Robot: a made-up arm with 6 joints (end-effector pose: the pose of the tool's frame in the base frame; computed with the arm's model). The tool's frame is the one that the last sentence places. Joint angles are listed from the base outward.
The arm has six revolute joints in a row. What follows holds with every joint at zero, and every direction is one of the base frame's.
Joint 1 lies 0.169 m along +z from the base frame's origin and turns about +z.
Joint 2 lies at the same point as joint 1 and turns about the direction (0.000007, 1, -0.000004).
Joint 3 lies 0.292 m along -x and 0.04 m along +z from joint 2 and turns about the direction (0.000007, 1, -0.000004).
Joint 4 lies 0.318 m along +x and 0.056 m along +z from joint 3 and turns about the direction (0.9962, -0.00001, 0.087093).
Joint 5 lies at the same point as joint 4 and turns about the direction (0.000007, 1, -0.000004).
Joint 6 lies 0.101 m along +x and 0.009 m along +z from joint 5 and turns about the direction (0.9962, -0.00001, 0.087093).
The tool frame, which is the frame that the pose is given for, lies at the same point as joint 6; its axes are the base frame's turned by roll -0.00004, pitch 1.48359 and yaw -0.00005 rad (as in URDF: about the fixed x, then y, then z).
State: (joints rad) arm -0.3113 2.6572 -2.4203 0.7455 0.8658 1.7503
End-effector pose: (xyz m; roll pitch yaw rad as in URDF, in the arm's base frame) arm 0.6404 -0.1511 0.1835 2.7991 -0.8092 0.8939
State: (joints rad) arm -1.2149 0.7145 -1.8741 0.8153 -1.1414 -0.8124
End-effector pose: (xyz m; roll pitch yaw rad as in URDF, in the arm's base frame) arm -0.1205 0.1314 0.7644 0.8811 -0.3705 -1.5305
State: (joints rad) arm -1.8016 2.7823 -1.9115 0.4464 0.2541 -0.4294
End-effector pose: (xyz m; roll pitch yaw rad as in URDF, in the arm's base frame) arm -0.1240 -0.5754 -0.0584 3.0301 0.5566 1.3348
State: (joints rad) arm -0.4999 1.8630 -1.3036 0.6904 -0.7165 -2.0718
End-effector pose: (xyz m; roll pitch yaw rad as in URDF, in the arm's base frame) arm 0.4299 -0.2832 0.3269 -1.4620 0.1055 -2.4934
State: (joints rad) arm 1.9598 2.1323 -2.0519 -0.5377 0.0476 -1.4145
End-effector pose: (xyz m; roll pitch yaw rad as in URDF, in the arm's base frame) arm -0.2299 0.5673 0.4218 -1.6075 -0.3815 0.3783
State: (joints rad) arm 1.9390 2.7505 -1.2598 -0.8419 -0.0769 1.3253
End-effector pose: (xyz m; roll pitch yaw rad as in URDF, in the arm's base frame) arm -0.1454 0.3603 -0.1680 2.9883 0.1665 -1.6940
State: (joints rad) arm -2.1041 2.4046 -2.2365 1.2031 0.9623 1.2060
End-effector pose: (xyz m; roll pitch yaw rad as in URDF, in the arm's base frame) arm -0.2492 -0.5746 0.3032 2.2063 -0.9605 -0.1256
